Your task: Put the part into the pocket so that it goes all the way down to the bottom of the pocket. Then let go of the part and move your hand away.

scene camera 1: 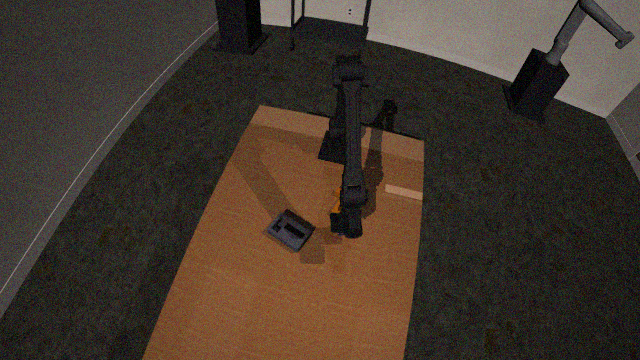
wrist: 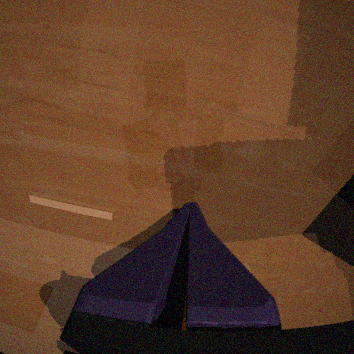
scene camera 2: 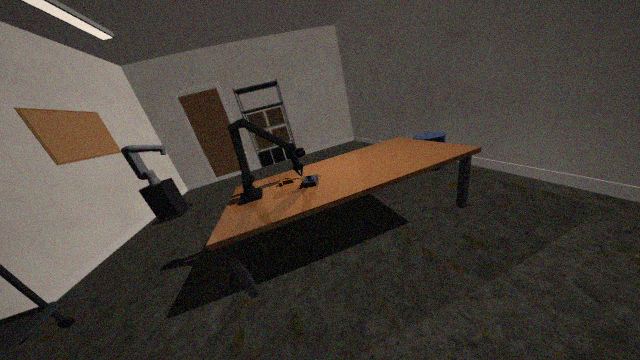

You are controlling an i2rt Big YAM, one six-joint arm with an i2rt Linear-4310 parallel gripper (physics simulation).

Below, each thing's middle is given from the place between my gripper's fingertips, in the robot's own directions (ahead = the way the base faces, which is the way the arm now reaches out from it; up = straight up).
The blue-grey pocket tray (scene camera 1: 285, 229) lies 40 mm ahead of my hand, 180 mm to the right of it and 10 mm above it.
